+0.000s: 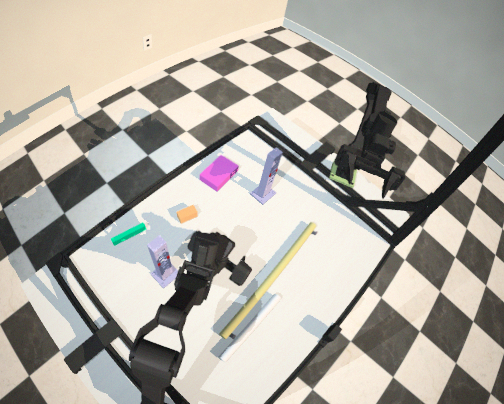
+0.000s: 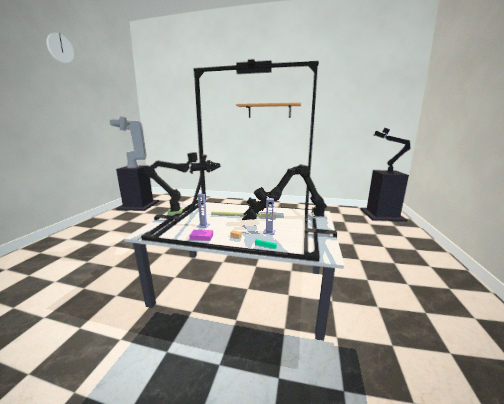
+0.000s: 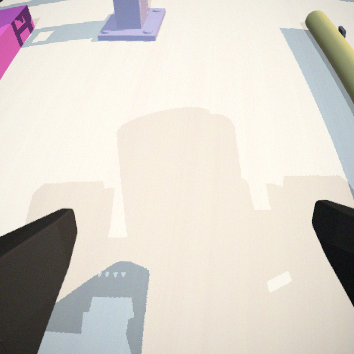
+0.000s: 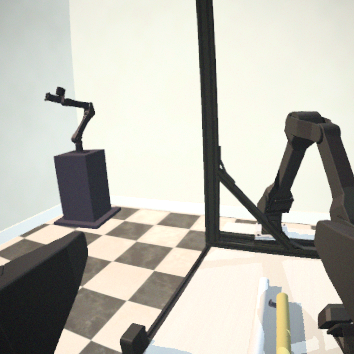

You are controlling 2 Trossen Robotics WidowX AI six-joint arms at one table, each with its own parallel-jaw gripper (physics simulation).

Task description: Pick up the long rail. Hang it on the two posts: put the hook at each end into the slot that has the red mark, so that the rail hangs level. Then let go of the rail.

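Pixels of known places: left gripper, fingertip midpoint: [image 2: 242,217] [image 3: 197,216]; right gripper, fingertip midpoint: [image 1: 367,190] [image 2: 220,165] [image 4: 201,238]; left arm's base, link origin: [image 2: 319,214] [image 4: 271,229]; right arm's base, link origin: [image 2: 175,209].
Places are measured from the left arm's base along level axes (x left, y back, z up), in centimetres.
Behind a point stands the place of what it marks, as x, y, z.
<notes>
The long yellow rail [image 1: 270,280] {0.9, -52.4, -0.3} [image 2: 227,214] {2.2, -65.6, -1.6} [image 3: 332,52] {2.0, -70.1, -1.1} [image 4: 283,325] {1.3, -40.3, -0.2} lies at a slant on the table, with a small dark hook at each end. Two lilac posts stand upright: one [image 1: 270,172] {19.9, -75.8, 12.0} [image 2: 202,212] {19.7, -78.3, 6.0} [image 3: 132,22] {20.8, -75.8, -1.5} near the magenta box, the other [image 1: 161,260] [image 2: 270,217] beside the left arm. Red marks show on both posts. My left gripper [image 1: 221,259] [image 2: 248,215] {15.6, -52.4, 2.2} [image 3: 197,216] {15.6, -52.4, 2.2} is open and empty above the table, between the posts and the rail. My right gripper [image 1: 368,187] {-6.9, -71.5, 32.9} [image 2: 217,165] {-6.9, -71.5, 32.9} [image 4: 201,238] {-6.9, -71.5, 32.9} is open and empty, raised near its own base.
A white bar [image 1: 252,327] {-3.4, -37.5, -0.3} [image 4: 261,320] {-2.7, -39.3, -0.3} lies beside the rail. A magenta box [image 1: 219,172] {36.7, -72.9, 0.3} [image 2: 201,235] {41.1, -72.6, 0.2} [image 3: 12,37] {33.5, -74.3, -1.1}, an orange block [image 1: 187,214] {33.7, -53.2, 0.3} [image 2: 236,234] {36.4, -53.2, -0.3} and a green bar [image 1: 128,234] {43.3, -35.6, -0.5} [image 2: 265,244] {44.7, -36.0, -1.4} lie beyond the posts. A black frame [image 1: 165,181] {48.9, -58.3, -1.1} runs around the table.
</notes>
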